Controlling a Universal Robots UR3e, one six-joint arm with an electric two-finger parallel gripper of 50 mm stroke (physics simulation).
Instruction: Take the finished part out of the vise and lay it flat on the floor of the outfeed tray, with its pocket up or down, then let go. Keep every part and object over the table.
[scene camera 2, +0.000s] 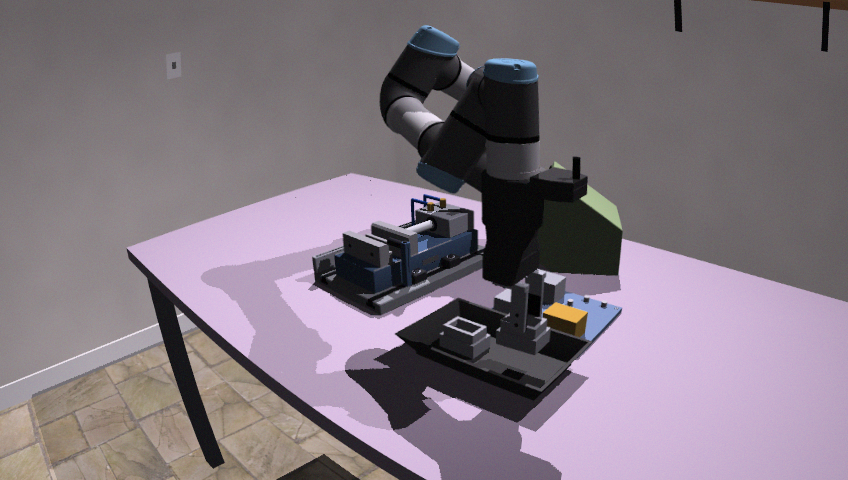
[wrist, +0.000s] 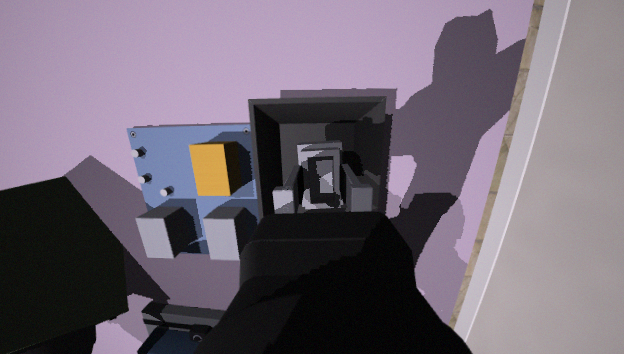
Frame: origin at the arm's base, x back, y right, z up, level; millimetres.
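Seen in the pictures: gripper, between the fingertips: (scene camera 2: 525, 323) (wrist: 321, 176); arm's base, origin of its link: (wrist: 25, 350).
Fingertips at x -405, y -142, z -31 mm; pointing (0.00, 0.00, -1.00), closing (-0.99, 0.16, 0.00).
Note:
Pixels of each thing's middle, then the offset from my fingertips to it. "*": a spot on its surface instead.
- finished part, middle of its body: (wrist: 320, 175) (scene camera 2: 523, 331) dx +1, dy +2, dz -12 mm
- grey stepped part, middle of its body: (scene camera 2: 465, 336) dx +23, dy +98, dz -55 mm
- vise, middle of its body: (scene camera 2: 407, 246) dx +233, dy +325, dz -35 mm
- blue board, a spot on its surface: (scene camera 2: 602, 320) (wrist: 169, 136) * dx +185, dy -70, dz -77 mm
- orange block, middle of its body: (wrist: 218, 167) (scene camera 2: 564, 322) dx +124, dy -19, dz -59 mm
The finished part (scene camera 2: 523, 337) (wrist: 312, 148), a grey stepped block, is level between the fingers of my gripper (scene camera 2: 527, 321) (wrist: 321, 176), pocket up. My gripper is shut on its sides and points down. The part is low inside the dark outfeed tray (scene camera 2: 505, 362) (wrist: 320, 111); I cannot tell whether its underside touches the floor. Another grey stepped part (scene camera 2: 464, 342) sits pocket up in the tray, to the left in the scene view, and does not show in the wrist view. The vise (scene camera 2: 364, 274) (wrist: 170, 341) stands behind left, no part between its jaws.
A blue board (scene camera 2: 602, 320) (wrist: 172, 135) beside the tray carries an orange block (scene camera 2: 564, 316) (wrist: 210, 170), two light grey blocks (wrist: 155, 237) (wrist: 222, 237) and small pegs. A large green sloped block (scene camera 2: 589, 237) (wrist: 55, 265) stands behind the arm. The tray's walls slope outward.

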